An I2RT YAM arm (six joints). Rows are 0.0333 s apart.
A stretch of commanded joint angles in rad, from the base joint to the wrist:
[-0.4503 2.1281 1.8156 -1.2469 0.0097 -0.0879]
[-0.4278 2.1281 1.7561 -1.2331 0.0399 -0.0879]
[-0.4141 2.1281 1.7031 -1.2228 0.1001 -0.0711]
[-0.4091 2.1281 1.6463 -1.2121 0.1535 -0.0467]
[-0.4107 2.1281 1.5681 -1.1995 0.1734 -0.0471]
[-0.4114 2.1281 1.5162 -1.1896 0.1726 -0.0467]
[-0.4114 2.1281 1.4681 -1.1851 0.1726 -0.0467]
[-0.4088 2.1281 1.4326 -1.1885 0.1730 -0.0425]
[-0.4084 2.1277 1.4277 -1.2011 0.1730 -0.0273]
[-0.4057 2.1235 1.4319 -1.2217 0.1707 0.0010]
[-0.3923 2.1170 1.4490 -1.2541 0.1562 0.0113]
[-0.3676 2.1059 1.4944 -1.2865 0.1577 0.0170]
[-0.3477 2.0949 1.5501 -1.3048 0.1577 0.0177]
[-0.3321 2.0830 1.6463 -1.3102 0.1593 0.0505]
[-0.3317 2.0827 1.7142 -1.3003 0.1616 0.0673]
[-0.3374 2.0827 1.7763 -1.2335 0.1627 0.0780]
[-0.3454 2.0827 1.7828 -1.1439 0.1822 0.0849]
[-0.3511 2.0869 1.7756 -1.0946 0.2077 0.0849]
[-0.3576 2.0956 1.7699 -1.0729 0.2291 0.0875]
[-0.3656 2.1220 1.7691 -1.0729 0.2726 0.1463]
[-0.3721 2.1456 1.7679 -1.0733 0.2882 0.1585]
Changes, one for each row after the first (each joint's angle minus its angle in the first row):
[0.0225 0.0000 -0.0595 0.0138 0.0302 0.0000]
[0.0362 0.0000 -0.1125 0.0241 0.0904 0.0168]
[0.0412 0.0000 -0.1693 0.0348 0.1438 0.0412]
[0.0396 0.0000 -0.2475 0.0474 0.1637 0.0408]
[0.0389 0.0000 -0.2994 0.0573 0.1629 0.0412]
[0.0389 0.0000 -0.3475 0.0618 0.1629 0.0412]
[0.0415 0.0000 -0.3830 0.0584 0.1633 0.0454]
[0.0419 -0.0004 -0.3879 0.0458 0.1633 0.0606]
[0.0446 -0.0046 -0.3837 0.0252 0.1610 0.0889]
[0.0580 -0.0111 -0.3666 -0.0072 0.1465 0.0992]
[0.0827 -0.0222 -0.3212 -0.0396 0.1480 0.1049]
[0.1026 -0.0332 -0.2655 -0.0579 0.1480 0.1056]
[0.1182 -0.0451 -0.1693 -0.0633 0.1496 0.1384]
[0.1186 -0.0454 -0.1014 -0.0534 0.1519 0.1552]
[0.1129 -0.0454 -0.0393 0.0134 0.1530 0.1659]
[0.1049 -0.0454 -0.0328 0.1030 0.1725 0.1728]
[0.0992 -0.0412 -0.0400 0.1523 0.1980 0.1728]
[0.0927 -0.0325 -0.0457 0.1740 0.2194 0.1754]
[0.0847 -0.0061 -0.0465 0.1740 0.2629 0.2342]
[0.0782 0.0175 -0.0477 0.1736 0.2785 0.2464]

